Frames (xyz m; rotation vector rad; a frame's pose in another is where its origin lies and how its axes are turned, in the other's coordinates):
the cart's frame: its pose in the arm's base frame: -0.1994 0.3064 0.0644 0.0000 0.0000 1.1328
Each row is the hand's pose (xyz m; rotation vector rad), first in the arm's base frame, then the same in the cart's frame.
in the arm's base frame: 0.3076 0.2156 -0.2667 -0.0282 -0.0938 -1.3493
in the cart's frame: 0.1328 -0.4977 -0.3311 -0.0900 -0.0777 -2.4809
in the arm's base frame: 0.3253 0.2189 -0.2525 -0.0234 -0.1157 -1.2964
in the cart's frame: 0.1433 -0.5123 -0.3169 -0.0988 -0.1027 -2.4275
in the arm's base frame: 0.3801 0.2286 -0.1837 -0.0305 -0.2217 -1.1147
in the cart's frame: 0.1753 -0.5578 -0.2481 -0.1711 -0.2019 -2.2417
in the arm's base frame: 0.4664 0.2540 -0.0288 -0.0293 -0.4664 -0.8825
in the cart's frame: 0.2349 -0.6252 -0.0932 -0.3170 -0.4355 -1.9909
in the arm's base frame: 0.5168 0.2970 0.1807 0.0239 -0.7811 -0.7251
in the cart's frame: 0.2952 -0.6526 0.1163 -0.4518 -0.7609 -1.7909
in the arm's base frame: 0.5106 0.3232 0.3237 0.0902 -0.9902 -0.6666
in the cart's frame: 0.3163 -0.6359 0.2593 -0.5118 -0.9938 -1.6912
